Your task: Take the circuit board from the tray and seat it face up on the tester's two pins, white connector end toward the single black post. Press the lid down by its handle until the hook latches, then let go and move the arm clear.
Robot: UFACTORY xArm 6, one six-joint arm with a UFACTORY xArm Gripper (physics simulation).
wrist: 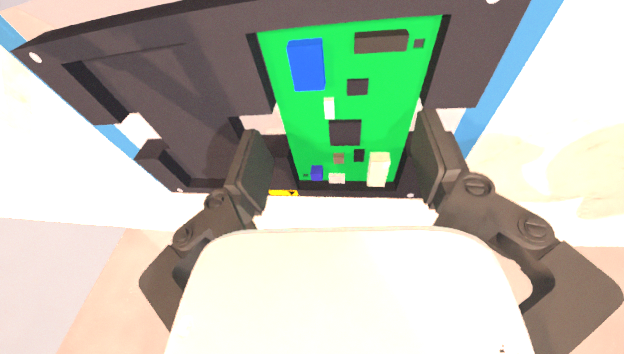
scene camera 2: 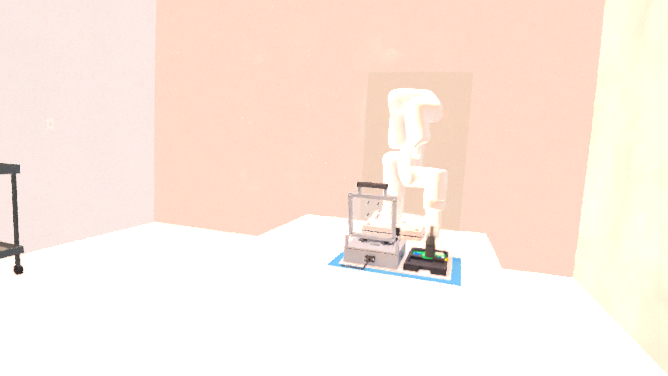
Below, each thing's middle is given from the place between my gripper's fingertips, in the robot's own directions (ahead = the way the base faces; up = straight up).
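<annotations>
The green circuit board (wrist: 347, 92) is where my gripper is now, right at it.
</annotations>
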